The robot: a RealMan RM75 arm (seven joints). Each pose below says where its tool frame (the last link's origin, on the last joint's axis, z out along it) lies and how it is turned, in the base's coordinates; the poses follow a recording.
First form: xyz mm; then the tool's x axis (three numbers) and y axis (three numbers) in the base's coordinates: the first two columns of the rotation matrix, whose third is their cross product.
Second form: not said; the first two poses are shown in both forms.
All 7 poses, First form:
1: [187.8, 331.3, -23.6, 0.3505, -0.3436, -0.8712, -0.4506, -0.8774, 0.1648]
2: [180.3, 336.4, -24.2, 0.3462, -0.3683, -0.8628, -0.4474, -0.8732, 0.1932]
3: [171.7, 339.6, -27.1, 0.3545, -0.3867, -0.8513, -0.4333, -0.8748, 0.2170]
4: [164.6, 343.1, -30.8, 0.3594, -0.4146, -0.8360, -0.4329, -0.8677, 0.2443]
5: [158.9, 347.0, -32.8, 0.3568, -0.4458, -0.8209, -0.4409, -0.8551, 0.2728]
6: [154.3, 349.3, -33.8, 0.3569, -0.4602, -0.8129, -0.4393, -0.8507, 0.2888]
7: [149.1, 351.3, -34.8, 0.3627, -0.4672, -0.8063, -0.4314, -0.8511, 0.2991]
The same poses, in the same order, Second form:
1:
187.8, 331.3, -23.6
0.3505, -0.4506, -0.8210
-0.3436, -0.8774, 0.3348
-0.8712, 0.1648, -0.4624

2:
180.3, 336.4, -24.2
0.3462, -0.4474, -0.8246
-0.3683, -0.8732, 0.3191
-0.8628, 0.1932, -0.4671

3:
171.7, 339.6, -27.1
0.3545, -0.4333, -0.8286
-0.3867, -0.8748, 0.2919
-0.8513, 0.2170, -0.4777

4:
164.6, 343.1, -30.8
0.3594, -0.4329, -0.8267
-0.4146, -0.8677, 0.2741
-0.8360, 0.2443, -0.4913

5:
158.9, 347.0, -32.8
0.3568, -0.4409, -0.8236
-0.4458, -0.8551, 0.2646
-0.8209, 0.2728, -0.5017

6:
154.3, 349.3, -33.8
0.3569, -0.4393, -0.8244
-0.4602, -0.8507, 0.2540
-0.8129, 0.2888, -0.5058

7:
149.1, 351.3, -34.8
0.3627, -0.4314, -0.8260
-0.4672, -0.8511, 0.2394
-0.8063, 0.2991, -0.5102

